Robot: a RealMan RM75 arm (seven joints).
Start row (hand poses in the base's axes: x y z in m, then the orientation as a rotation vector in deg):
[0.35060 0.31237 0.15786 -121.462 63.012 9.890]
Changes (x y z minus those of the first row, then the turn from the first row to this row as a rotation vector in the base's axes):
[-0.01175 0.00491 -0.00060 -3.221 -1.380 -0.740]
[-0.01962 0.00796 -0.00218 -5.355 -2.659 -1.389]
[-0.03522 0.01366 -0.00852 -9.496 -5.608 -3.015]
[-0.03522 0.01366 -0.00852 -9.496 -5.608 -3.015]
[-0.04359 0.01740 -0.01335 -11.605 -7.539 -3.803]
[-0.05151 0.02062 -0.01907 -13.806 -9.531 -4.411]
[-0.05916 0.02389 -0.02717 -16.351 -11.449 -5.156]
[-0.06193 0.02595 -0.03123 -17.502 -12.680 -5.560]
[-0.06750 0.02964 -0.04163 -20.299 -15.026 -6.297]
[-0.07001 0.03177 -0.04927 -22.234 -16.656 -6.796]
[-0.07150 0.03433 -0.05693 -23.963 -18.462 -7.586]
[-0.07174 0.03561 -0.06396 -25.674 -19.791 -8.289]
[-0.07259 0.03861 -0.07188 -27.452 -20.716 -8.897]
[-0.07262 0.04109 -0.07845 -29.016 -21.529 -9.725]
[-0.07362 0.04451 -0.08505 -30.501 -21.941 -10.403]
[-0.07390 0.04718 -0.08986 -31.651 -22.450 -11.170]
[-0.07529 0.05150 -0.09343 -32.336 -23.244 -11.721]
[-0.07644 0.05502 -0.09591 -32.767 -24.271 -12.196]
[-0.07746 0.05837 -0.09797 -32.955 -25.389 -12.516]
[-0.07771 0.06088 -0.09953 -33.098 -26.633 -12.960]
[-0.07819 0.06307 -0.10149 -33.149 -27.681 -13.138]
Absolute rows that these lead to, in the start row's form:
[0.33885 0.31728 0.15726 -123.674 63.938 6.358]
[0.33098 0.32033 0.15568 -124.954 64.479 3.511]
[0.31538 0.32603 0.14934 -127.013 65.565 -2.782]
[0.31538 0.32603 0.14934 -127.013 65.565 -2.782]
[0.30701 0.32977 0.14451 -127.927 65.768 -6.476]
[0.29909 0.33299 0.13879 -128.955 65.732 -10.231]
[0.29144 0.33626 0.13069 -130.130 65.940 -14.217]
[0.28867 0.33832 0.12663 -130.501 65.850 -16.455]
[0.28310 0.34201 0.11623 -131.648 65.758 -21.114]
[0.28059 0.34414 0.10859 -132.387 65.643 -24.366]
[0.27910 0.34670 0.10093 -132.664 65.638 -27.825]
[0.27886 0.34798 0.09390 -133.087 65.843 -30.740]
[0.27801 0.35098 0.08598 -133.723 66.227 -33.248]
[0.27798 0.35346 0.07941 -134.052 66.862 -35.612]
[0.27698 0.35688 0.07281 -134.541 67.600 -37.441]
[0.27670 0.35955 0.06800 -134.666 68.284 -39.184]
[0.27531 0.36387 0.06443 -134.485 68.428 -40.785]
[0.27416 0.36739 0.06195 -134.075 68.263 -42.404]
[0.27314 0.37074 0.05989 -133.557 67.813 -43.858]
[0.27289 0.37325 0.05833 -132.857 67.386 -45.461]
[0.27241 0.37544 0.05637 -132.352 66.804 -46.659]

